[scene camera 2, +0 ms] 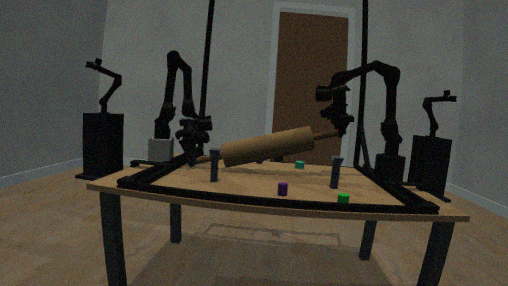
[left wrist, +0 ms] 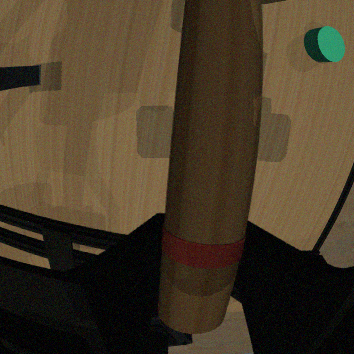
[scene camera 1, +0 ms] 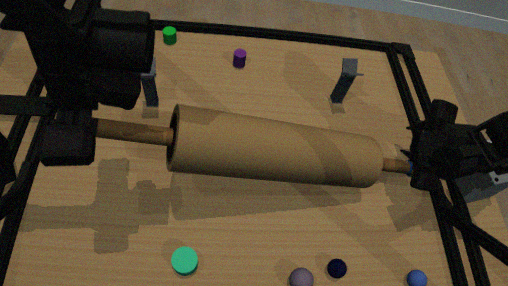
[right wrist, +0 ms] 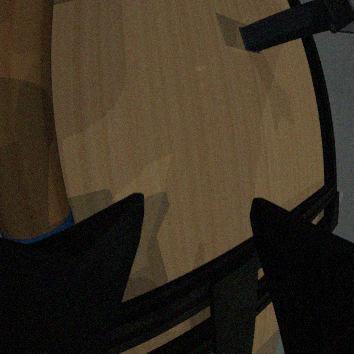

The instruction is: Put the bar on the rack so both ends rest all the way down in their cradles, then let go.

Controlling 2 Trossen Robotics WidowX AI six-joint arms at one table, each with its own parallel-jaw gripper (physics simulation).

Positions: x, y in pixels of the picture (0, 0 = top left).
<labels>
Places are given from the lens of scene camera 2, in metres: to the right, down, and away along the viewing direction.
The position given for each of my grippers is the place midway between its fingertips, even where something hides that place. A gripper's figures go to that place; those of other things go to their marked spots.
my right gripper (scene camera 2: 190, 160): -0.26, 0.07, 1.12
bar (scene camera 2: 298, 140): 0.18, -0.01, 1.12
</labels>
